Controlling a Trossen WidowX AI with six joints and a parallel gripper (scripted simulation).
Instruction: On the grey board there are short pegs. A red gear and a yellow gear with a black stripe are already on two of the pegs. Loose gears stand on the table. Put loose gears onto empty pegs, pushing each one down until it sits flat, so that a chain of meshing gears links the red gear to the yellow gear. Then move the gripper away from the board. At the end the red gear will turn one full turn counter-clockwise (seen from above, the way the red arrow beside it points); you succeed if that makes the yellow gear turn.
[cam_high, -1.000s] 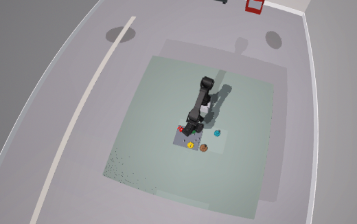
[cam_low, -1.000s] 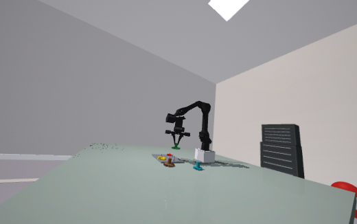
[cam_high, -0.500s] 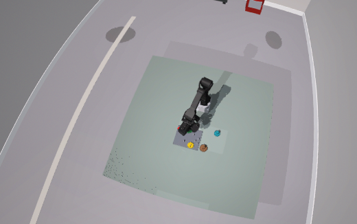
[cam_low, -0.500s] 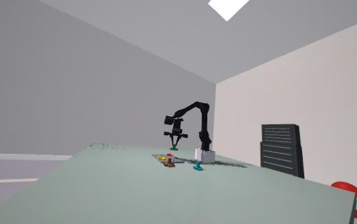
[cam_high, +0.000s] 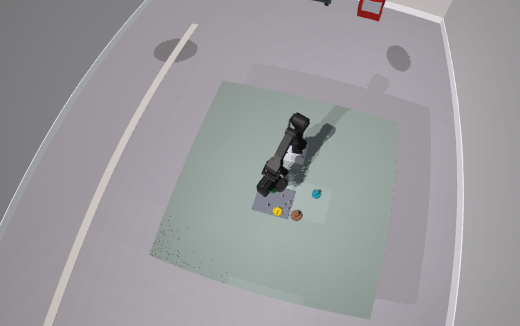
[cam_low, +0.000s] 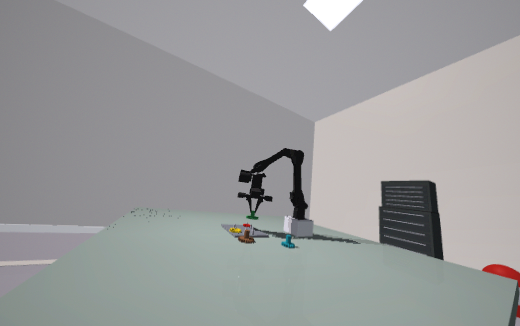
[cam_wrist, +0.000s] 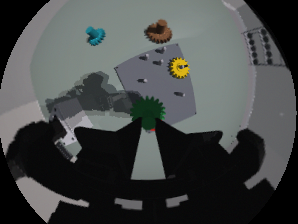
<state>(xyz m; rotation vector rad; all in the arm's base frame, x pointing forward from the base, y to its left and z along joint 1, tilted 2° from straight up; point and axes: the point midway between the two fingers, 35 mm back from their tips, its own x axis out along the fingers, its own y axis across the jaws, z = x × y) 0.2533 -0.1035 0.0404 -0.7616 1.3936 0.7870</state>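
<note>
The red gear is 7 cm below my gripper tip and 5 cm to the right of it. From my gripper tip the other things lie so: brown gear: 16 cm to the left, 12 cm ahead, 7 cm below; then yellow gear: 12 cm ahead, 7 cm below, 5 cm to the left; then green gear: 1 cm below.
</note>
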